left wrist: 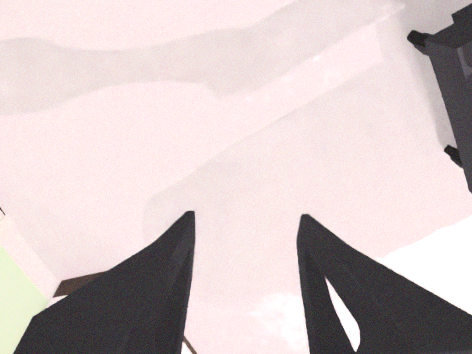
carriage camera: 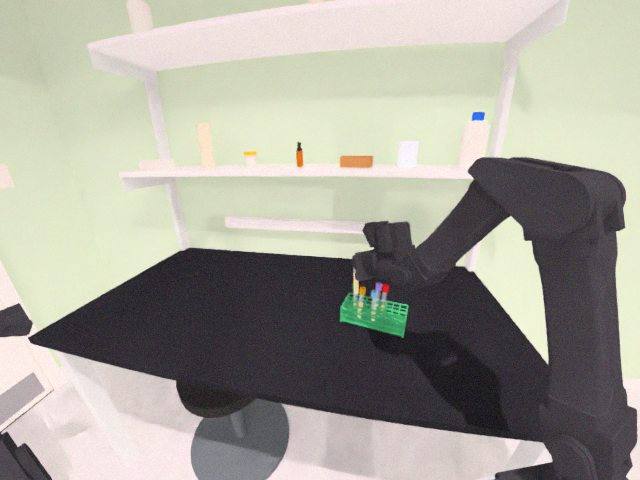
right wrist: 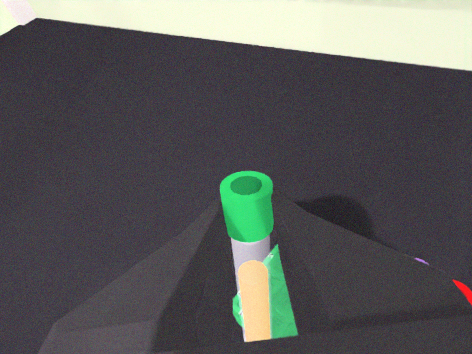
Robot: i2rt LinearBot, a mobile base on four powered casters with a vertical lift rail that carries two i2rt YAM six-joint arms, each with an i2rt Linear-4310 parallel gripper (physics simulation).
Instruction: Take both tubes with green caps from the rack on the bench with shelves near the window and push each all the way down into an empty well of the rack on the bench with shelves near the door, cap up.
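Places are measured from the left arm's base along level axes (x ahead, y left, z up), in centimetres.
Where they show: left gripper, fingertip midpoint: (left wrist: 247, 225); right gripper, fingertip midpoint: (carriage camera: 354, 261) (right wrist: 248, 208).
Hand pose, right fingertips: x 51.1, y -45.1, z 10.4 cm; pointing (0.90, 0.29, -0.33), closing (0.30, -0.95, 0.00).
After its pixels a point has its place.
My right gripper (right wrist: 248, 208) @(x 51.1, y -45.1, z 10.4 cm) is shut on a green-capped tube (carriage camera: 356, 284) @(x 48.2, y -45.2, z 4.5 cm) (right wrist: 250, 252) @(x 49.7, y -45.4, z 9.5 cm), held cap up. In the carriage view the tube is seen below the dark wrist, in front of or over the left end of the green rack (carriage camera: 373, 321) @(x 49.1, y -51.5, z -10.0 cm); whether its lower end is inside a well cannot be told. A sliver of another green cap (carriage camera: 353, 288) shows beside it at the rack's left end. The rack stands on the black bench and also holds tubes with orange, blue, purple and red caps. My left gripper (left wrist: 247, 225) @(x 21.6, y 32.2, z -1.6 cm) is partly open and empty, over the pale floor.
The black bench top (carriage camera: 232, 310) @(x 60.5, y -4.7, z -11.4 cm) has a shelf (carriage camera: 310, 171) @(x 71.9, y -33.7, z 33.8 cm) above it with bottles and boxes. A dark stool (carriage camera: 217, 397) @(x 48.2, y 2.0, z -39.3 cm) stands at the bench's front edge. Part of the dark wheeled base (left wrist: 452, 90) @(x -15.2, y -6.7, z -67.4 cm) shows at the right of the left wrist view.
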